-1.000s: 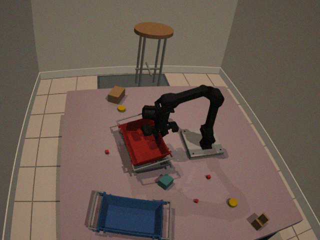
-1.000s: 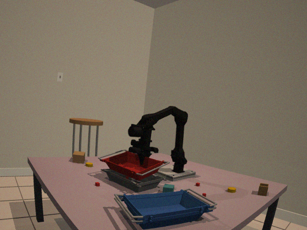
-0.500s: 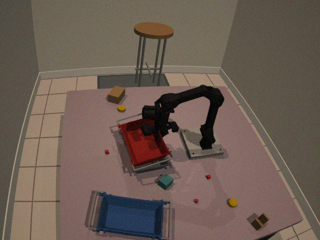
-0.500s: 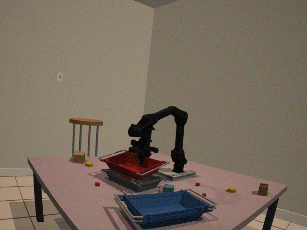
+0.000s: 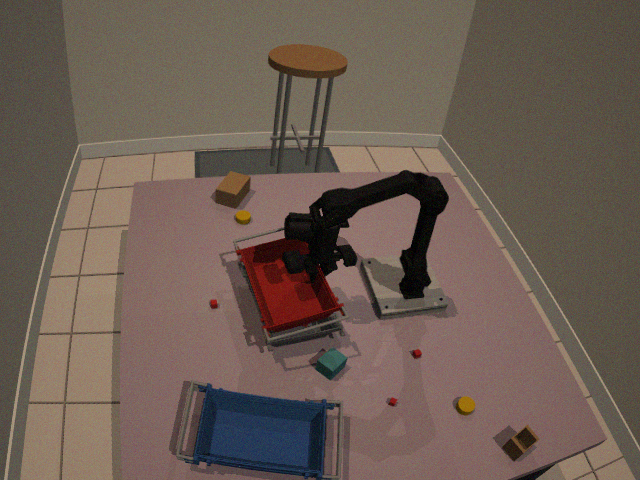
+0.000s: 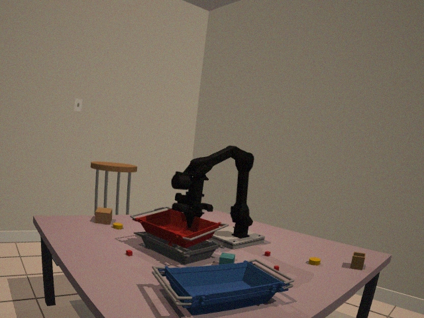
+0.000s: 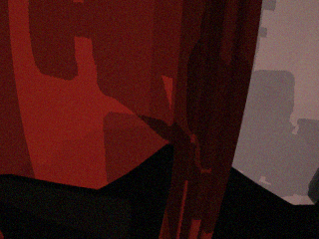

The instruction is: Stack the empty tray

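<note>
Now: the red tray 80 mm ahead of my gripper tip, 20 mm above it and 10 mm to the left of it. Also, from my gripper tip: teal cube 220 mm to the left, 80 mm below, 10 mm behind; then small brown box 570 mm to the left, 450 mm behind, 80 mm below; then tan box 510 mm to the right, 190 mm ahead, 70 mm below.
</note>
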